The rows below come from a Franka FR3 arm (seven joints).
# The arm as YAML. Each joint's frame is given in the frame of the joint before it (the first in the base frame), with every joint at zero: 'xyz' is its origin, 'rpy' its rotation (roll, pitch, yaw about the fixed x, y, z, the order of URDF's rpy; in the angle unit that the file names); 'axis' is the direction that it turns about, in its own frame. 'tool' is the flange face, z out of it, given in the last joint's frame.
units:
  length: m
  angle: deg
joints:
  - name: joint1
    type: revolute
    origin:
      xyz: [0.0, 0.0, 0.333]
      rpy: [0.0, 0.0, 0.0]
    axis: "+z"
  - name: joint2
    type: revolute
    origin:
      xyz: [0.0, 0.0, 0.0]
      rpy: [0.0, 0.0, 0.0]
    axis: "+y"
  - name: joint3
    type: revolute
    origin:
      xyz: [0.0, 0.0, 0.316]
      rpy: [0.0, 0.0, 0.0]
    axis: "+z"
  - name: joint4
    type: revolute
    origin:
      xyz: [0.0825, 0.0, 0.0]
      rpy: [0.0, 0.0, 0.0]
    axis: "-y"
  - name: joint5
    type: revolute
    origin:
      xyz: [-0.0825, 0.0, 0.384]
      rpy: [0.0, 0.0, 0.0]
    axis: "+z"
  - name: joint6
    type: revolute
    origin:
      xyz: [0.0, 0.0, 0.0]
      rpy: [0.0, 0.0, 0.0]
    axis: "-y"
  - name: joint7
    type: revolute
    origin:
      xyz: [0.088, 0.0, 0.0]
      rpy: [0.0, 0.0, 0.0]
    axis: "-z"
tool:
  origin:
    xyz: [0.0, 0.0, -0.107]
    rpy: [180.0, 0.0, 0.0]
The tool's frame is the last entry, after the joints.
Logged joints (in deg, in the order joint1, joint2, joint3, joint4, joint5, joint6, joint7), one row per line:
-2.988, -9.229, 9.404, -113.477, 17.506, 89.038, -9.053
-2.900, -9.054, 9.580, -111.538, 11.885, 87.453, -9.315
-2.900, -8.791, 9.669, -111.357, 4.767, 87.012, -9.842
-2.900, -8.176, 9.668, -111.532, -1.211, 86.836, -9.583
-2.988, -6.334, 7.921, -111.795, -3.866, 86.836, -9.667
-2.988, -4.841, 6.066, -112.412, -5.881, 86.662, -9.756
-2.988, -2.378, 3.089, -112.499, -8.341, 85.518, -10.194
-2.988, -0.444, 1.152, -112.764, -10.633, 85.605, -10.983
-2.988, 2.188, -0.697, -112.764, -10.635, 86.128, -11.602
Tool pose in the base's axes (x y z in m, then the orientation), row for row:
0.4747, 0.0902, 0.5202, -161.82, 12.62, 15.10
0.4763, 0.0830, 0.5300, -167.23, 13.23, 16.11
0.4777, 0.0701, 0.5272, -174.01, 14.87, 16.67
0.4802, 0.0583, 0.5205, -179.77, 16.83, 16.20
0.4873, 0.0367, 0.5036, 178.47, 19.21, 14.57
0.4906, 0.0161, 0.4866, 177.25, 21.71, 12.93
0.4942, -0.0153, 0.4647, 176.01, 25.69, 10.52
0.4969, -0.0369, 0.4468, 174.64, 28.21, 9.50
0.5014, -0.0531, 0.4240, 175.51, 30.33, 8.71
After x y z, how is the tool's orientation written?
As angles about the fixed x, y, z axes (roll, pitch, yaw), in degrees.
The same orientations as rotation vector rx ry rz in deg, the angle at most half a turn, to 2 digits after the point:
-161.31, -18.48, 21.21
-166.50, -21.36, 21.91
-172.97, -24.14, 23.87
174.23, 24.74, -25.82
172.24, 22.41, -28.86
170.70, 20.14, -32.28
168.75, 16.89, -37.96
166.74, 15.83, -41.29
166.89, 14.49, -44.77

